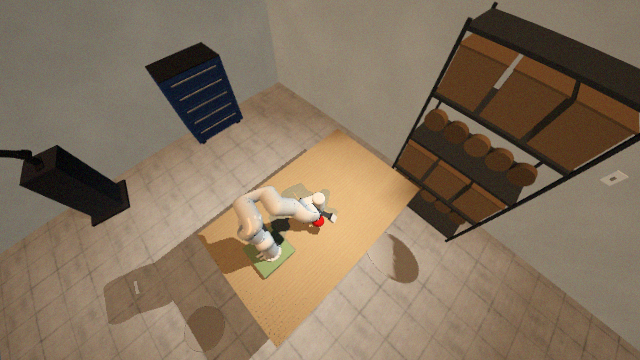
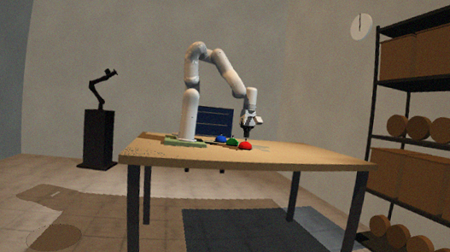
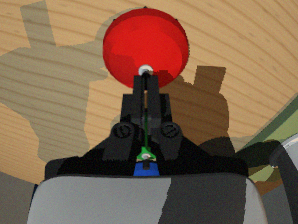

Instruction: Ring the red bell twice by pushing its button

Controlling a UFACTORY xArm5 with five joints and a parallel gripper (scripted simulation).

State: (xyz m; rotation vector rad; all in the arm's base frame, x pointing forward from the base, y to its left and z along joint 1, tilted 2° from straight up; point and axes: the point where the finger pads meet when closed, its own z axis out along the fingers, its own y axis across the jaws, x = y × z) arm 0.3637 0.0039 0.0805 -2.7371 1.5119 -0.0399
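Right now my hand is 50 mm above the red bell. The rest, counted from my hand: blue bell (140 mm behind, 220 mm to the left, 50 mm below); then green bell (70 mm behind, 110 mm to the left, 50 mm below).
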